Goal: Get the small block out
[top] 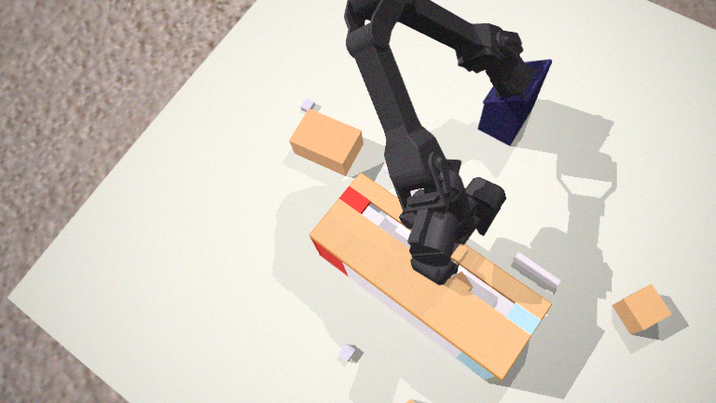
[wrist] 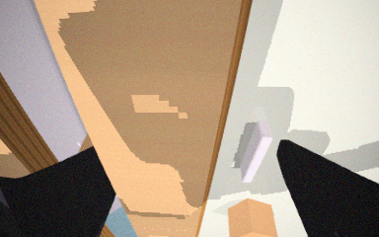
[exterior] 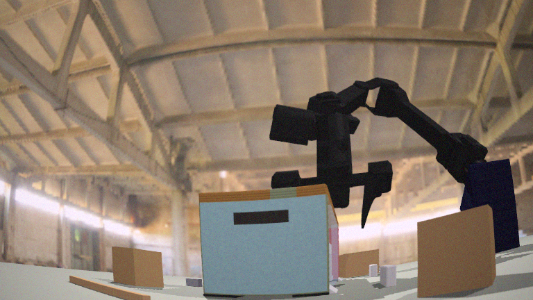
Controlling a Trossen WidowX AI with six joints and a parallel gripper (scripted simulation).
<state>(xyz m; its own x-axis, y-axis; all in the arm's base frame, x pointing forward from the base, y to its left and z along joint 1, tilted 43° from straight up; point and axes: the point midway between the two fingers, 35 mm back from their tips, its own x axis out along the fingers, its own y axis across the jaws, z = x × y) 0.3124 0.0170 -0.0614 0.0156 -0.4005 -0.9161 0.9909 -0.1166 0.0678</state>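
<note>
Now: gripper tip 60 mm short of the block and 10 mm to the right of it. Also, from my gripper tip: long box 40 mm to the right, 30 mm below, 30 mm ahead.
</note>
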